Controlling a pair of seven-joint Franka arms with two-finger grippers.
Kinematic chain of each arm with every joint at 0, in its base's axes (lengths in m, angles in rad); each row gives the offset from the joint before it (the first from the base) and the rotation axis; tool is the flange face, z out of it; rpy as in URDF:
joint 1: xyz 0 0 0.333 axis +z
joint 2: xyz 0 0 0 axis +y
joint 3: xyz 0 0 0.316 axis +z
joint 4: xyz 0.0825 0 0 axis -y
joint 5: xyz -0.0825 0 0.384 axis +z
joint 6: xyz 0 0 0 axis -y
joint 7: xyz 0.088 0 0 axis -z
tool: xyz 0 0 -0.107 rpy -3.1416 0 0
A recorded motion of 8 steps. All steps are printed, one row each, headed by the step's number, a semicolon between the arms.
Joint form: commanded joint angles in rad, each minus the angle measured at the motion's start. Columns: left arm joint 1, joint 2, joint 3, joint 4, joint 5, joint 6, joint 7; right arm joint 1, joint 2, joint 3, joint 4, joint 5, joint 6, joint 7.
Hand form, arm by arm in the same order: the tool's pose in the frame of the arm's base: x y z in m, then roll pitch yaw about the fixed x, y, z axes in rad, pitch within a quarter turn. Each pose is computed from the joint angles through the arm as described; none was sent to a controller.
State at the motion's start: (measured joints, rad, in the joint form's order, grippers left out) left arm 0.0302 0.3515 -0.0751 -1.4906 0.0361 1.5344 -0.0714; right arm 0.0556 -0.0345 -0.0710 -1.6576 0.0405 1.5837 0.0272
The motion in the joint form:
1: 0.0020 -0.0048 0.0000 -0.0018 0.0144 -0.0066 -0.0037; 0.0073 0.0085 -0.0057 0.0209 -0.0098 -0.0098 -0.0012
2: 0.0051 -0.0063 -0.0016 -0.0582 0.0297 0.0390 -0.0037; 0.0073 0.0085 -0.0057 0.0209 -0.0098 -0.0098 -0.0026
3: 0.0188 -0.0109 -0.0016 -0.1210 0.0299 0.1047 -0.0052; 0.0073 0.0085 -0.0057 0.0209 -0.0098 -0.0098 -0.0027
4: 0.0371 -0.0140 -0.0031 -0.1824 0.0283 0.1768 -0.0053; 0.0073 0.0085 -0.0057 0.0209 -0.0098 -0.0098 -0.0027
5: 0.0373 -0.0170 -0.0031 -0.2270 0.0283 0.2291 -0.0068; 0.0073 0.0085 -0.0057 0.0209 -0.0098 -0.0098 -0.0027
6: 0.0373 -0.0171 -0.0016 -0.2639 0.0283 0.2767 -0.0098; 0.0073 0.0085 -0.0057 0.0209 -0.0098 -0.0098 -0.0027
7: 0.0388 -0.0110 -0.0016 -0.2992 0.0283 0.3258 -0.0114; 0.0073 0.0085 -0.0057 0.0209 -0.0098 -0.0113 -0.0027
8: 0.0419 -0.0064 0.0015 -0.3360 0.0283 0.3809 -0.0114; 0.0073 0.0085 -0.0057 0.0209 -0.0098 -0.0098 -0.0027
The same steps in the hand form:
1: 0.6279 -0.0155 0.4516 -3.0933 0.3076 0.0344; 0.5453 -0.0048 0.6080 -3.1099 0.0377 -0.0398
2: 0.6246 -0.0135 0.4300 -3.0785 0.3157 0.0333; 0.5453 -0.0048 0.6080 -3.1098 0.0377 -0.0384
3: 0.6212 -0.0059 0.4086 -3.0796 0.3083 0.0440; 0.5453 -0.0048 0.6080 -3.1098 0.0377 -0.0383
4: 0.6177 0.0034 0.3875 -3.0842 0.2948 0.0562; 0.5453 -0.0048 0.6080 -3.1098 0.0377 -0.0383
5: 0.6142 0.0028 0.3727 -3.0858 0.2841 0.0546; 0.5453 -0.0048 0.6080 -3.1098 0.0377 -0.0383
6: 0.6115 0.0030 0.3595 -3.0866 0.2733 0.0562; 0.5453 -0.0048 0.6080 -3.1098 0.0377 -0.0383
7: 0.6089 0.0032 0.3434 -3.0888 0.2657 0.0563; 0.5451 -0.0048 0.6079 -3.1099 0.0392 -0.0383
8: 0.6060 0.0062 0.3281 -3.0909 0.2522 0.0593; 0.5453 -0.0048 0.6080 -3.1098 0.0377 -0.0383

